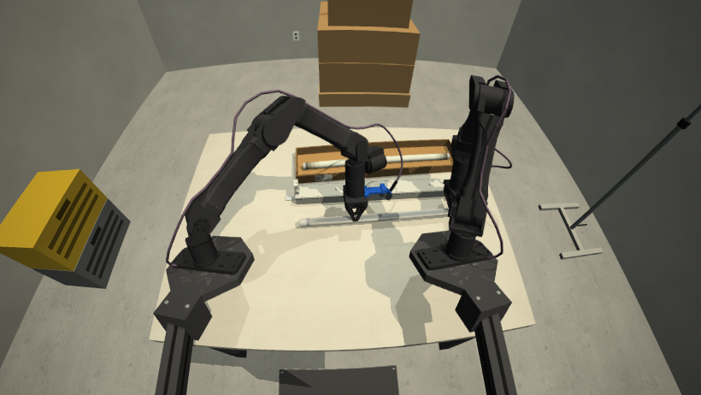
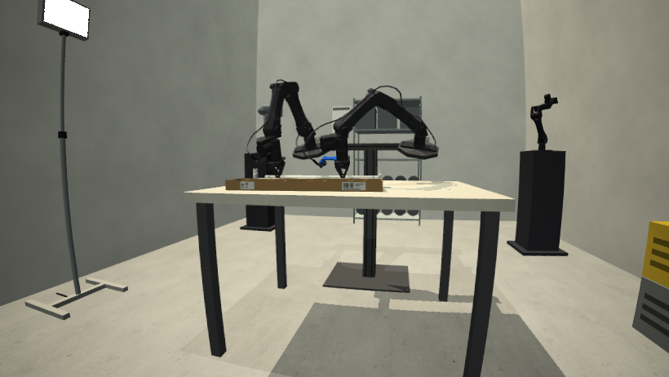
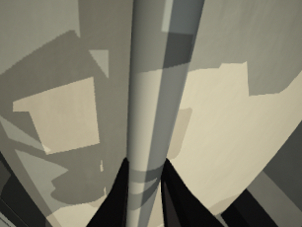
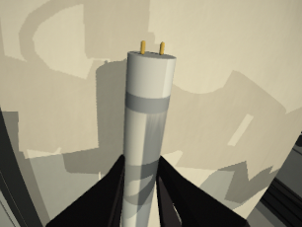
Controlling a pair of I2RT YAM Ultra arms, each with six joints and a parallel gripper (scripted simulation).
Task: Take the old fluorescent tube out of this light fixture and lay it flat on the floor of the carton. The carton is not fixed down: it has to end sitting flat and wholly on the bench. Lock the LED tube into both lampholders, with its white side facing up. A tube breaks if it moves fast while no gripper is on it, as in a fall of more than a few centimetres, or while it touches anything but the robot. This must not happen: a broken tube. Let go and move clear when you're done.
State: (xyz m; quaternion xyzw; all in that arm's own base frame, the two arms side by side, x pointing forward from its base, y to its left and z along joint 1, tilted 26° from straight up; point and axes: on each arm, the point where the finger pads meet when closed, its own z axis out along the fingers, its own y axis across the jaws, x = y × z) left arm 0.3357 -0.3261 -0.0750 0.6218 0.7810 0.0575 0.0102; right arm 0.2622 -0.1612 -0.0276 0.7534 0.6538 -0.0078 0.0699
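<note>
My left hand is 12 cm to the left of the LED tube and 1 cm above it. Round my left hand: old fluorescent tube: 27 cm ahead, 11 cm to the right, 2 cm below; then white light fixture: 12 cm ahead, 11 cm to the right, 1 cm above; then brown carton: 28 cm ahead, 11 cm to the right, 2 cm below.
</note>
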